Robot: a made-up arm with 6 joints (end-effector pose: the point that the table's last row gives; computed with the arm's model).
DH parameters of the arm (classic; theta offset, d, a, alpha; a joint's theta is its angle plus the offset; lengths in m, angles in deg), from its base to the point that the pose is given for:
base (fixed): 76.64 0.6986 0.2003 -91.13
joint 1: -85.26 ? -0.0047 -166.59
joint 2: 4.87 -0.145 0.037 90
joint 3: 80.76 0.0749 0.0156 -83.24
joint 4: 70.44 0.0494 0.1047 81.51
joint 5: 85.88 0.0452 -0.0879 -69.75
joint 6: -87.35 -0.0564 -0.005 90
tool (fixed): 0 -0.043 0 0
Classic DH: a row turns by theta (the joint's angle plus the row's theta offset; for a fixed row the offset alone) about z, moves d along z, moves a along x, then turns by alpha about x.
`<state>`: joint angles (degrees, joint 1 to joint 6).
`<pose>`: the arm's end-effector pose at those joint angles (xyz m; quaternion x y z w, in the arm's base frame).
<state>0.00 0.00 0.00 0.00 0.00 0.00</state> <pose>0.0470 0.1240 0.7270 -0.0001 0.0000 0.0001 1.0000</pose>
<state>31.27 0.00 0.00 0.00 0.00 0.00</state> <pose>0.0521 0.1480 0.7587 -0.2622 0.0622 -0.0052 0.9630</pose>
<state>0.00 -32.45 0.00 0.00 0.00 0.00</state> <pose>0.0470 0.1502 0.7531 -0.2795 0.0000 0.0001 0.9602</pose>
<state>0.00 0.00 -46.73 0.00 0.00 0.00</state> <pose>0.0214 0.1240 0.7963 -0.0001 -0.3966 0.0001 0.9180</pose>
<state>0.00 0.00 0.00 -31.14 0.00 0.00</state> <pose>0.1038 0.1819 0.7432 -0.0429 -0.0316 0.2632 0.9633</pose>
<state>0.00 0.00 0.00 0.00 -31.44 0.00</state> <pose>0.0354 0.1530 0.7462 -0.2540 -0.0938 -0.0117 0.9626</pose>
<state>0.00 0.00 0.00 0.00 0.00 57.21</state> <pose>0.0132 0.1239 0.7509 -0.0001 0.4787 0.0000 0.8780</pose>
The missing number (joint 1, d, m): -0.0542
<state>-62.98 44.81 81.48 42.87 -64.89 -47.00</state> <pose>-0.0158 0.2052 0.6501 0.2660 -0.1807 0.3948 0.8607</pose>
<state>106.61 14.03 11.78 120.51 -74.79 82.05</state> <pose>-0.0471 0.2690 0.6455 0.0357 0.0720 0.9920 0.0974</pose>
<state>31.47 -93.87 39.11 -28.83 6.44 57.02</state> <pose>0.0696 0.1808 0.7301 -0.6043 0.5806 -0.4958 0.2277</pose>
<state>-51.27 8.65 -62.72 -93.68 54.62 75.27</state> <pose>-0.0200 0.0786 0.9155 -0.2539 0.1356 0.4203 0.8605</pose>
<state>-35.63 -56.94 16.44 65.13 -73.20 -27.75</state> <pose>-0.0510 0.1942 0.7139 -0.7480 0.0305 -0.2809 0.6006</pose>
